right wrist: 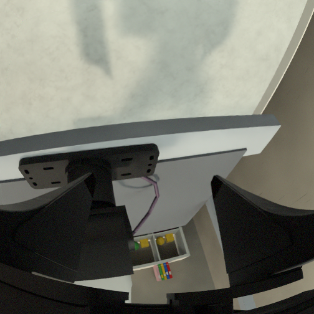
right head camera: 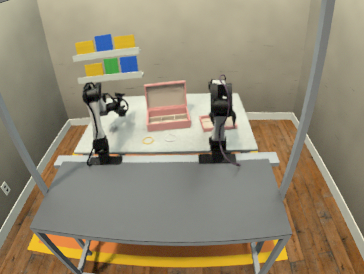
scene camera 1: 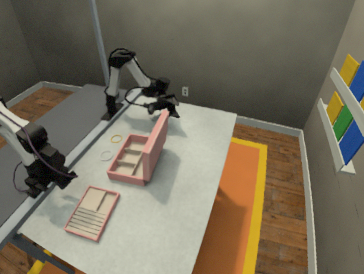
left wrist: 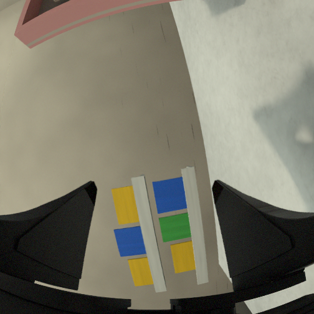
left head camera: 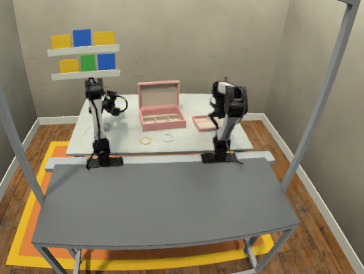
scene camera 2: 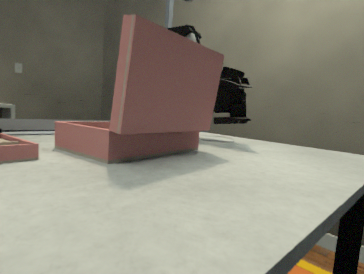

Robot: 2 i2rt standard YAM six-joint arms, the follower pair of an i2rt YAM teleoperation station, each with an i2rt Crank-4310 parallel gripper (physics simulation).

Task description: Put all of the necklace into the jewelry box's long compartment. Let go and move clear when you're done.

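Places are measured from the left arm's base along level axes (x left, y back, z up), in millimetres.
Pixels of known places: left gripper, fingertip midpoint: [right head camera: 125, 99] [scene camera 1: 179, 112] [scene camera 2: 249, 104]; right gripper, fingertip midpoint: [right head camera: 226, 130]; left arm's base at its link origin: [right head camera: 105, 161] [scene camera 1: 112, 112] [left head camera: 104, 163]; right arm's base at its link origin: [right head camera: 217, 159] [left head camera: 219, 158].
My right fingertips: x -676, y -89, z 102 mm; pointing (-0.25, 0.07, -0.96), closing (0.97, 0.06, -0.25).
Note:
For each thing: its top centre in the pictures, then the offset to it from my right fingertips. "spot": a spot on its surface instead.
- thin silvery loop at its top centre: [scene camera 1: 106, 155] [left head camera: 167, 137] [right head camera: 170, 137] dz -94, dx +313, dy -95 mm
- yellow ring at its top centre: [left head camera: 145, 140] [scene camera 1: 116, 138] [right head camera: 148, 140] dz -96, dx +445, dy -80 mm
- pink divided tray at a spot on its surface: [scene camera 1: 80, 236] spot: dz -88, dx -96, dy -227 mm
- raised lid at a spot on its surface: [scene camera 2: 167, 80] [scene camera 1: 156, 151] spot: dz +46, dx +293, dy -397 mm
The pink jewelry box [left head camera: 162, 124] [right head camera: 169, 126] [scene camera 2: 82, 138] stands on the table with its lid raised; scene camera 1 shows its dividers and a long compartment beside the lid. A thin silvery loop [left head camera: 167, 141] [right head camera: 170, 141] [scene camera 1: 106, 160] lies flat in front of the box; I cannot tell whether it is the necklace. A faint pale line [left head camera: 86, 132] also shows beside the left arm. My left gripper [scene camera 1: 173, 109] [left wrist: 154, 184] is open and empty above the table, left of the box in the head views. My right gripper [scene camera 1: 56, 185] [right wrist: 153, 177] is open and empty near the table's front edge.
A yellow ring [left head camera: 145, 144] [right head camera: 148, 143] [scene camera 1: 116, 142] lies beside the silvery loop. A pink divided tray [scene camera 1: 80, 237] lies by the box, partly behind the right arm in the head views. The raised lid [scene camera 1: 157, 145] [scene camera 2: 167, 80] stands tall at the box's back.

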